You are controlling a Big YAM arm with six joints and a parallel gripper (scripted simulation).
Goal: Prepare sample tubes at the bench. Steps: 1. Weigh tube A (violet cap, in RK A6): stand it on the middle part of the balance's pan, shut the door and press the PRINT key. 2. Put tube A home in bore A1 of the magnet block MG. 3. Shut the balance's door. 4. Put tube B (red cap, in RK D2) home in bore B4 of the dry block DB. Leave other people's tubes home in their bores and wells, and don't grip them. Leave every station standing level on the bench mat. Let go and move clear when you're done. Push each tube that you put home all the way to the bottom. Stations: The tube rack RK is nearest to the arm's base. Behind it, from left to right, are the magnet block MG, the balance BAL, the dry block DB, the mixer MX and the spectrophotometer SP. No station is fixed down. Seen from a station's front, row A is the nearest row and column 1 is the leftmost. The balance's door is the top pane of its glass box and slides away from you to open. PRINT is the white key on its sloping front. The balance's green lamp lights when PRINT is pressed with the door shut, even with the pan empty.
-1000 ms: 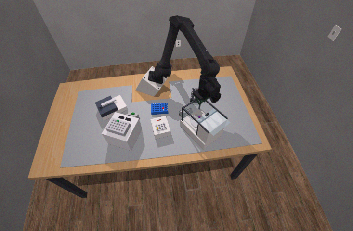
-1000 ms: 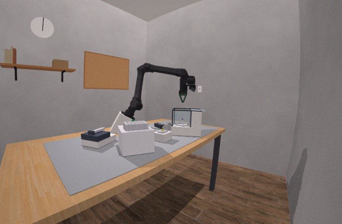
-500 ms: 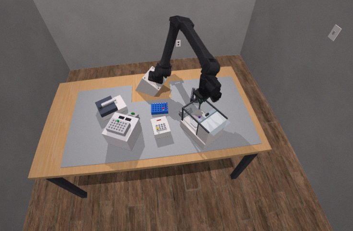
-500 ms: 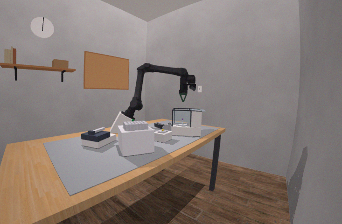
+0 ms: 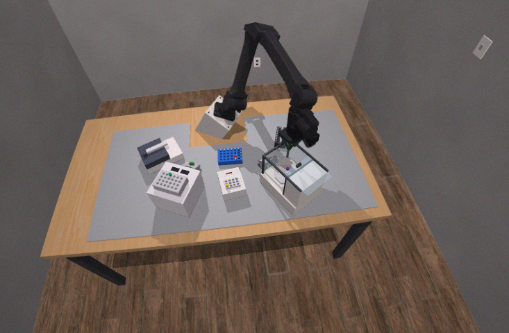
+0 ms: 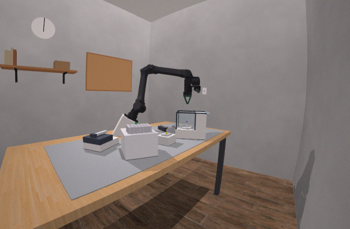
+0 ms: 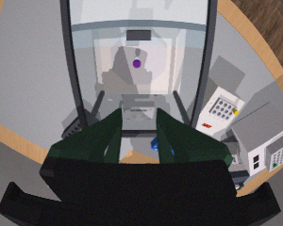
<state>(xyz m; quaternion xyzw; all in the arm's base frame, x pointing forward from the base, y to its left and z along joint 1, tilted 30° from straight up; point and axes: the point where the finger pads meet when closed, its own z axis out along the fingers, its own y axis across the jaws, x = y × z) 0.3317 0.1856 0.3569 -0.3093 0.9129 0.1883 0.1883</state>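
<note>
Now: hand 6 cm short of the balance door, 6 cm to the right of it and 7 cm above it. The rest, counted from my hand: yellow-capped tube 7 cm ahead, 27 cm to the right, 22 cm below; dry block 2 cm ahead, 26 cm to the right, 25 cm below; magnet block 30 cm behind, 1 cm to the right, 26 cm below.
</note>
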